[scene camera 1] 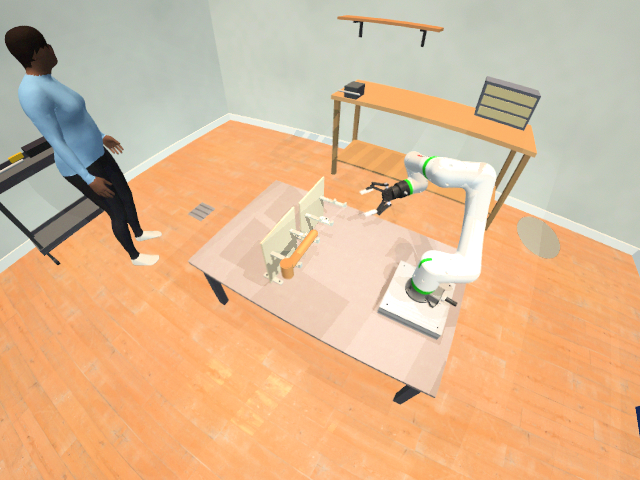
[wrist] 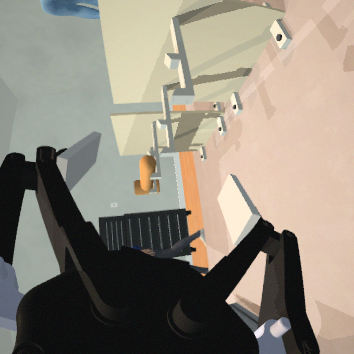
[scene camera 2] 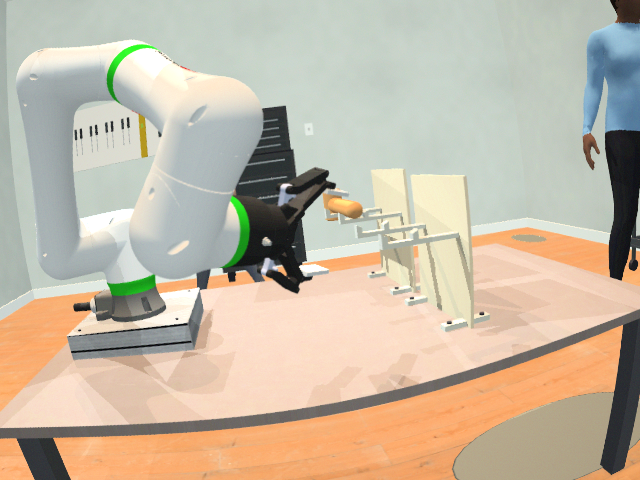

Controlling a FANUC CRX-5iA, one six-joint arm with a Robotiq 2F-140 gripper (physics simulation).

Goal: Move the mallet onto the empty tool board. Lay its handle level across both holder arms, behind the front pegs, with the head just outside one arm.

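The orange-brown mallet (scene camera 1: 303,249) (scene camera 2: 345,206) (wrist: 147,171) lies with its handle across the holder arms of one upright cream board (scene camera 1: 277,238) (scene camera 2: 388,193) (wrist: 131,134). Its head hangs outside the arm farther from the other board. The empty tool board (scene camera 1: 312,199) (scene camera 2: 439,217) (wrist: 135,45) stands beside it in line, with two pale holder arms with upturned front pegs sticking out. My gripper (scene camera 1: 368,202) (scene camera 2: 326,231) (wrist: 162,167) is wide open and empty. It is in the air in front of the empty board, apart from its arms and from the mallet.
The boards stand on bolted feet on the pinkish table (scene camera 1: 330,320) (scene camera 2: 310,351) (wrist: 310,150). My arm's base plate (scene camera 1: 413,304) (scene camera 2: 134,330) is at the table's other end. A person (scene camera 1: 67,124) (scene camera 2: 622,82) stands beyond the boards. A wooden workbench (scene camera 1: 413,109) and a black cabinet (scene camera 2: 271,170) (wrist: 150,232) stand off the table.
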